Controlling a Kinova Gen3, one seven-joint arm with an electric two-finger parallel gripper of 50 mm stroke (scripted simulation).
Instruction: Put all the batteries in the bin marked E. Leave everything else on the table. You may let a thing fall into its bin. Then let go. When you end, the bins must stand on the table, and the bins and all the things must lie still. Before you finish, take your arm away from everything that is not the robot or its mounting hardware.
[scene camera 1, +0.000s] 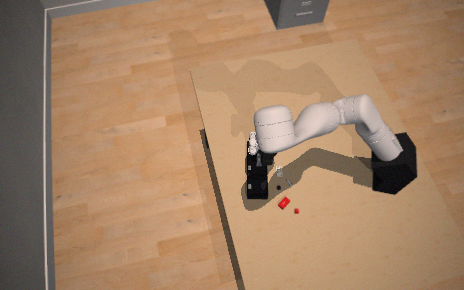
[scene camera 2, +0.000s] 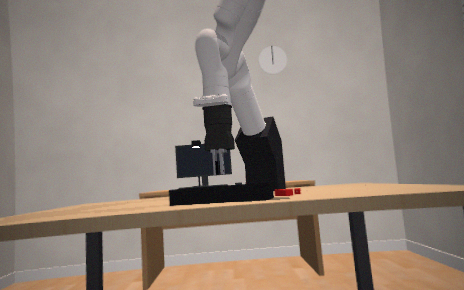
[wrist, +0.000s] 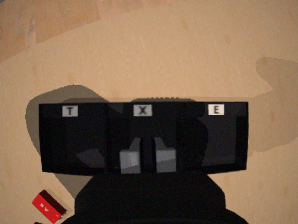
Labels:
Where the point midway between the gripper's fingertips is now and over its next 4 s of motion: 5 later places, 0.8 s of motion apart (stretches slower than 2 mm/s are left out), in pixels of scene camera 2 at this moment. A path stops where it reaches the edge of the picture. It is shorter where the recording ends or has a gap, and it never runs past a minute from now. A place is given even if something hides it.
My gripper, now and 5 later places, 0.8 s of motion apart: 219, 174; 225, 189; 222, 194; 219, 185; 223, 174; 252, 172

